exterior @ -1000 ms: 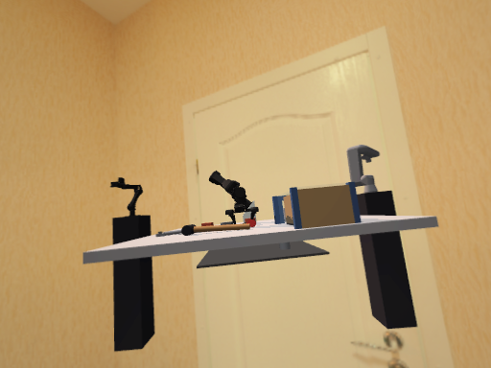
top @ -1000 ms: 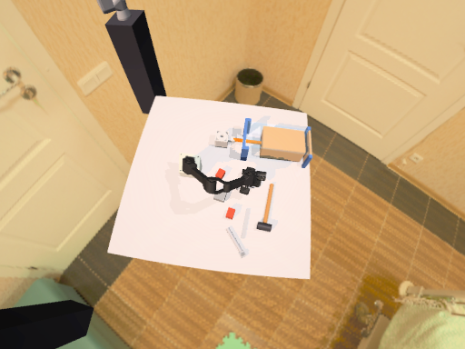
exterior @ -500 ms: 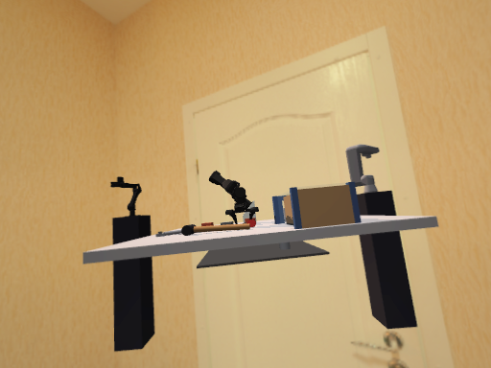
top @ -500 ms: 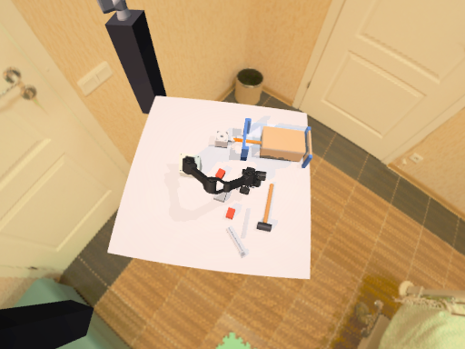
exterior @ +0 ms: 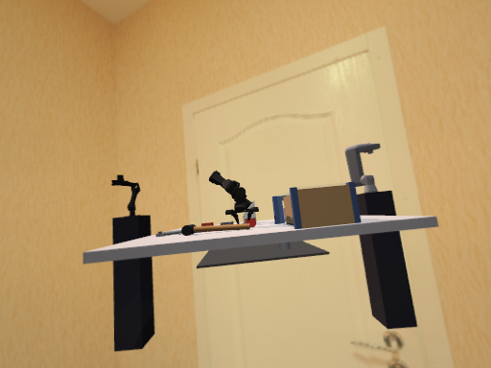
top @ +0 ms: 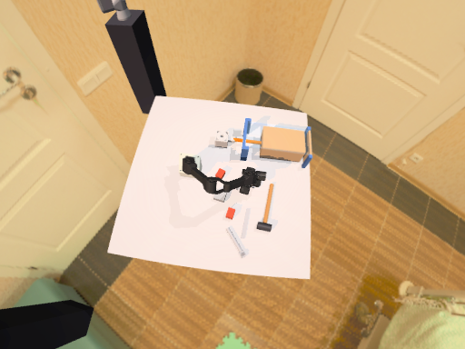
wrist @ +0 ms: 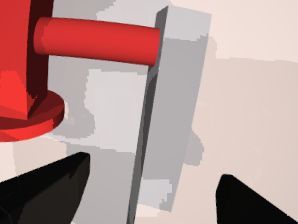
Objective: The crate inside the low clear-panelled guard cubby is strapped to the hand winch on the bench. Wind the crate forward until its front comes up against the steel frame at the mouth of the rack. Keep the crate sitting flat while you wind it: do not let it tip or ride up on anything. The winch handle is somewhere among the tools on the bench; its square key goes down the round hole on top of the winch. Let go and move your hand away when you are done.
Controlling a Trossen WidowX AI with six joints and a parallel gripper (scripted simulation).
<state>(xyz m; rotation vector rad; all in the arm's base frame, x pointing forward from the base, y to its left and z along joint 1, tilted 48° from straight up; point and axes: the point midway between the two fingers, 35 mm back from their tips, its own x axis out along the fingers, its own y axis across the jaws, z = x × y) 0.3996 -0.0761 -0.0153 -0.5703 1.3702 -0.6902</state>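
The red knob lies 5 cm ahead of my gripper tip, 3 cm to the left of it and 1 cm above it. Round my gripper tip: grey bar 4 cm ahead, 26 cm to the right, 1 cm below; grey block 16 cm behind, 11 cm to the right, 1 cm above; winch handle 1 cm ahead, 1 cm to the left, 1 cm above.
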